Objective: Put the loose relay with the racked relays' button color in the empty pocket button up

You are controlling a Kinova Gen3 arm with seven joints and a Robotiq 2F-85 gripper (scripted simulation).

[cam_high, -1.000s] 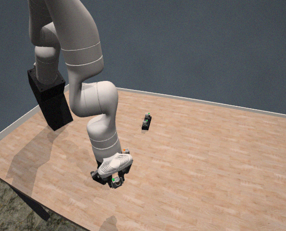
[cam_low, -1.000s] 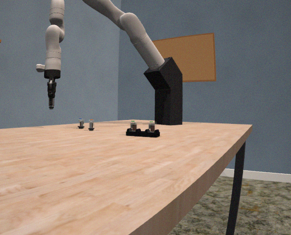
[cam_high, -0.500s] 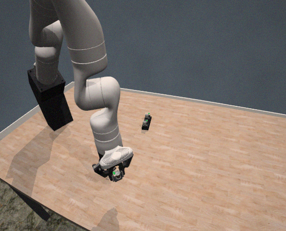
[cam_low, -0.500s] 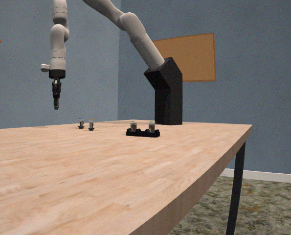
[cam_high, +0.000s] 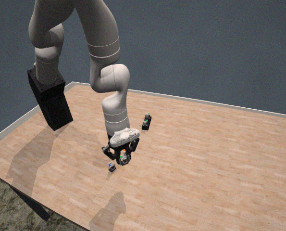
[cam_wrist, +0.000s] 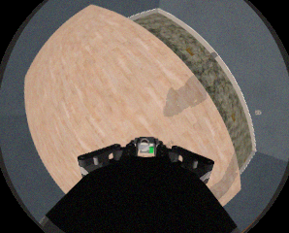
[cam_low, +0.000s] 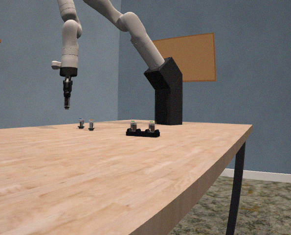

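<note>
My hand is 34 cm to the right of the black rack, 11 cm above it and 7 cm short of it. From my hand the other things lie so: orange-button relay 11 cm to the left, 9 cm below, 1 cm behind; then blue-button relay 9 cm below, 7 cm behind, 3 cm to the left.
</note>
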